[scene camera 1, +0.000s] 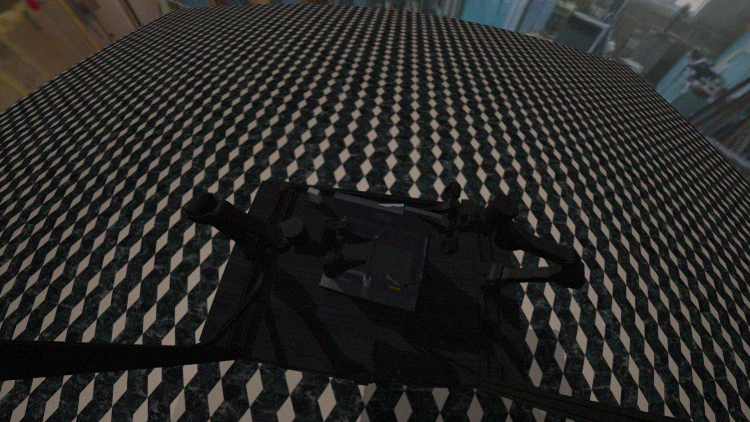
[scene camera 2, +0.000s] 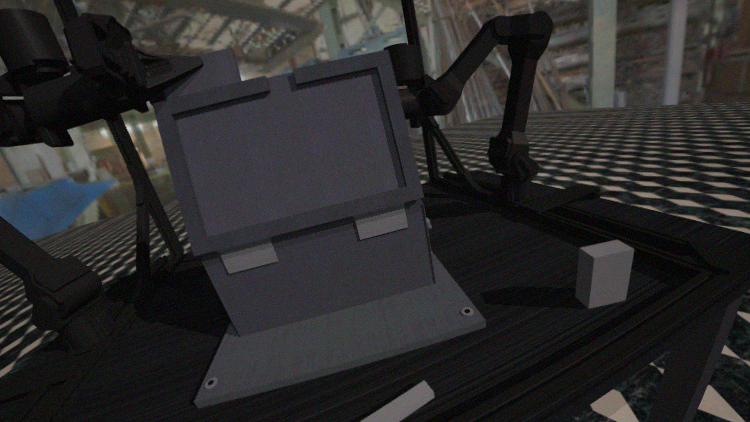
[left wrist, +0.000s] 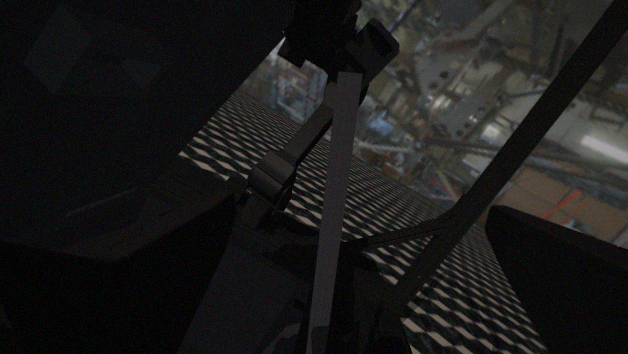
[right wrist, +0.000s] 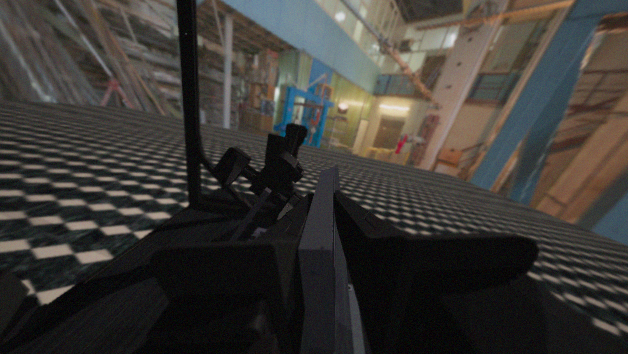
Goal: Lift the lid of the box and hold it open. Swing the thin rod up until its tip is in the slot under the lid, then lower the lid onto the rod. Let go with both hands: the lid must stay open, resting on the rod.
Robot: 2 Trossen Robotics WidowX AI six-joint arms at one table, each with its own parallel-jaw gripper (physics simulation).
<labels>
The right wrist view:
left gripper: 250, 205
right gripper: 323, 199
</labels>
